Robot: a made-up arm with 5 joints.
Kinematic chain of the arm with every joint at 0, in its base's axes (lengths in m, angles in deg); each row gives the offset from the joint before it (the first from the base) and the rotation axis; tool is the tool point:
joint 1: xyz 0 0 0.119 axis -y
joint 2: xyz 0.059 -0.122 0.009 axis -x
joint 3: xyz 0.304 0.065 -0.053 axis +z
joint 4: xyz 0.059 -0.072 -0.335 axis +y
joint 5: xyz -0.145 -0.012 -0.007 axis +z
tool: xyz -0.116 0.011 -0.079
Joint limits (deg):
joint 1: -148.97..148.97
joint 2: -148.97..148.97
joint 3: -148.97..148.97
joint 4: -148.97..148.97
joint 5: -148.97..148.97
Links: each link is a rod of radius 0.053 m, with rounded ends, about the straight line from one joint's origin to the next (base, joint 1, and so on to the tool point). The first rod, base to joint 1, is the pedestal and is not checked.
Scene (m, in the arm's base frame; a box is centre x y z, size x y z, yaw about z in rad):
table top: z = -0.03
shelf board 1: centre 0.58 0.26 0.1 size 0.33 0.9 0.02 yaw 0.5
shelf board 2: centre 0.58 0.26 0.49 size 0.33 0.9 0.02 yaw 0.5
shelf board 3: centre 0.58 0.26 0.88 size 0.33 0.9 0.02 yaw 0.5
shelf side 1: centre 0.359 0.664 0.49 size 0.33 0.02 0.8 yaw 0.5
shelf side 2: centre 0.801 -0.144 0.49 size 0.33 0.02 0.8 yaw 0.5
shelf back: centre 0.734 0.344 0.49 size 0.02 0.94 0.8 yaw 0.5
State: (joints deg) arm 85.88 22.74 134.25 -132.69 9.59
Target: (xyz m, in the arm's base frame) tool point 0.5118 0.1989 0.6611
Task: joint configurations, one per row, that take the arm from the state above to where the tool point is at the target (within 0.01 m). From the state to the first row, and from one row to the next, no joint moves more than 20 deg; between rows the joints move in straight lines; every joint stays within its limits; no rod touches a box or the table.
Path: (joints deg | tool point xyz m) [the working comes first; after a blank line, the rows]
Joints at the target: 96.33 -0.94 91.08 -114.88 25.48
Straight joint move there: touches shelf board 2.

1: 88.57 22.71 137.93 -136.76 -9.23 | 0.5779 -0.0295 0.2773
2: 91.26 22.69 141.61 -140.83 -28.05 | 0.5286 -0.0582 0.2699
3: 93.95 22.66 145.29 -144.90 -46.87 | 0.4743 -0.0885 0.2758
4: 96.65 22.63 148.97 -148.97 -65.69 | 0.4183 -0.1163 0.2954
5: 103.47 21.91 142.23 -148.10 -46.03 | 0.4347 -0.0630 0.3568
6: 110.29 21.18 135.50 -147.23 -26.36 | 0.4300 -0.0050 0.4456
7: 117.12 20.46 128.76 -146.36 -6.70 | 0.3908 0.0485 0.5525
8: 123.94 19.74 122.03 -145.49 12.97 | 0.3108 0.0890 0.6611
9: 110.14 9.40 106.55 -130.18 19.23 | 0.4066 0.1625 0.6805
10: 96.33 -0.94 91.08 -114.88 25.48 | 0.5118 0.1989 0.6611

